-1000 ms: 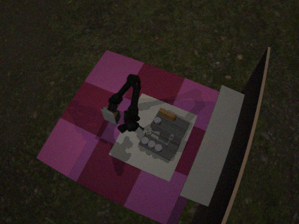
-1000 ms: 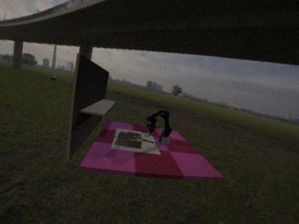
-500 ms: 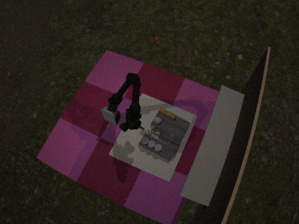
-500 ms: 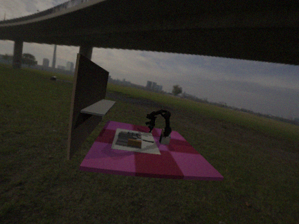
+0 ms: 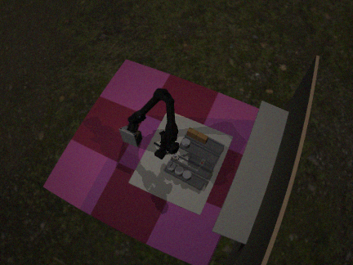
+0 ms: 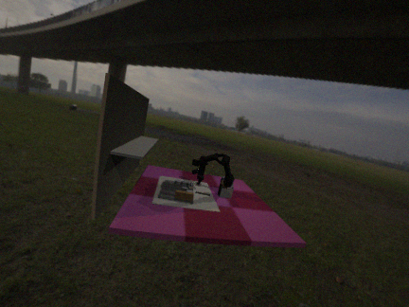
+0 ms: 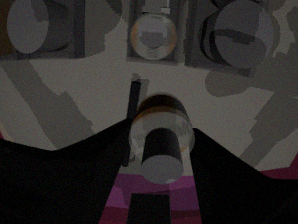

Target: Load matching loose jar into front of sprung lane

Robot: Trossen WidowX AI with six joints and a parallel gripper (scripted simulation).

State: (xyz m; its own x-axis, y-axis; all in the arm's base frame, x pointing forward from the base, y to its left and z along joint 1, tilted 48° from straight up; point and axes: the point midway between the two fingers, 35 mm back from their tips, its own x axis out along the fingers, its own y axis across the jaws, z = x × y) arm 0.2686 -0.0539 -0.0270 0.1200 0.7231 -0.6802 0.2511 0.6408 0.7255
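Right now the thin black bar is 8 cm below my gripper tip, 5 cm to the left of it and 5 cm behind it. Also, from my gripper tip: grey lane tray 22 cm ahead, 7 cm below, 1 cm to the right; pusher plate 18 cm ahead, 4 cm below, 1 cm to the left; grey shelf 57 cm ahead, 28 cm above, 4 cm to the right.
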